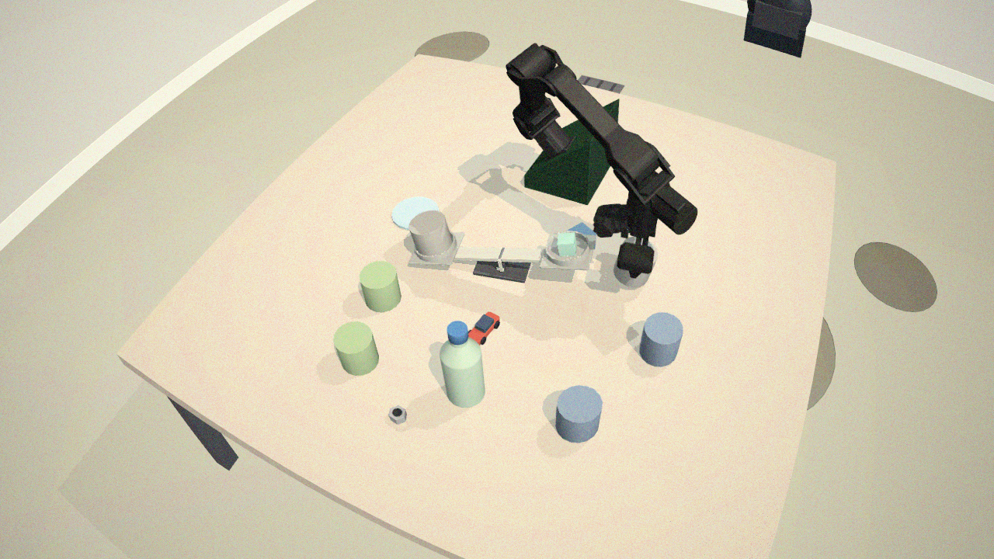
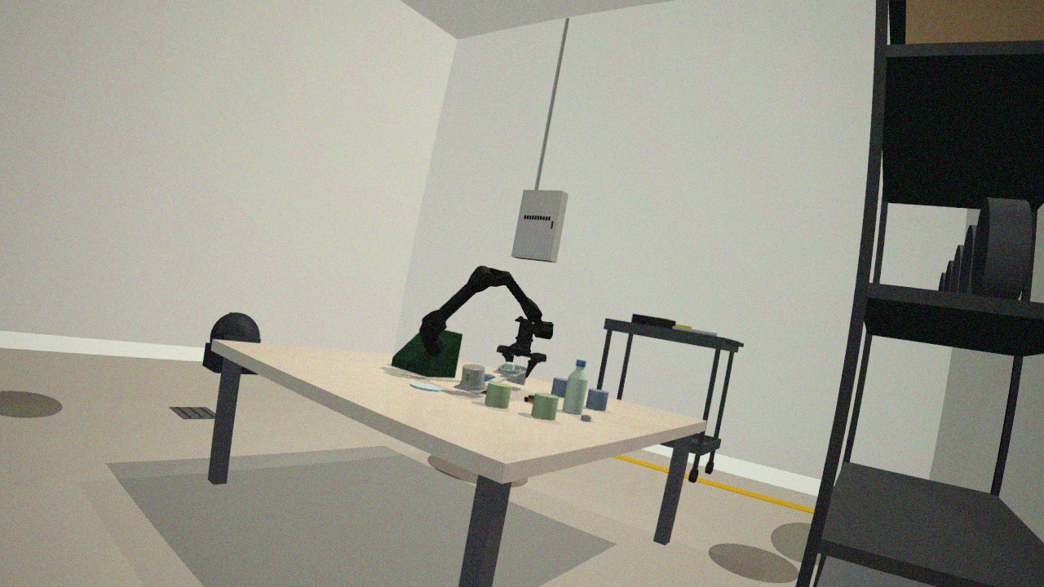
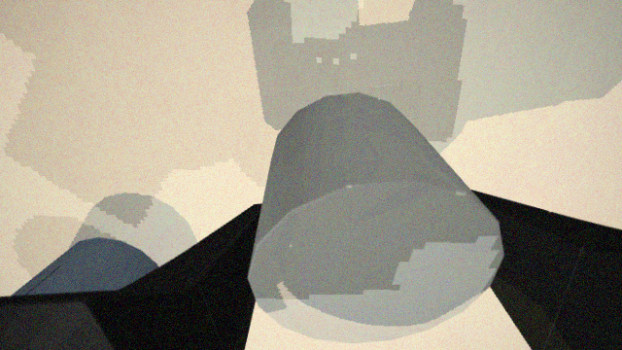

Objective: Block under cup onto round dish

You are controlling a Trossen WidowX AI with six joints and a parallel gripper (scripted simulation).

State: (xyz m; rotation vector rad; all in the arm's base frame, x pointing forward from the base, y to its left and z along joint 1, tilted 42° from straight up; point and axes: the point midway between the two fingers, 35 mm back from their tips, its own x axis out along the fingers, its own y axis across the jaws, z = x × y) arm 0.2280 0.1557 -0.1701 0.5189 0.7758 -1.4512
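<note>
Now: gripper tip 480 mm to the left of the round dish, 40 mm above it and 20 mm past it. From my gripper tip the other things lie so: light blue box (130 mm to the right, 40 mm behind, 30 mm below); then red toy car (220 mm ahead, 210 mm to the right, 30 mm below); then balance (240 mm to the right, 60 mm ahead, 20 mm below).
</note>
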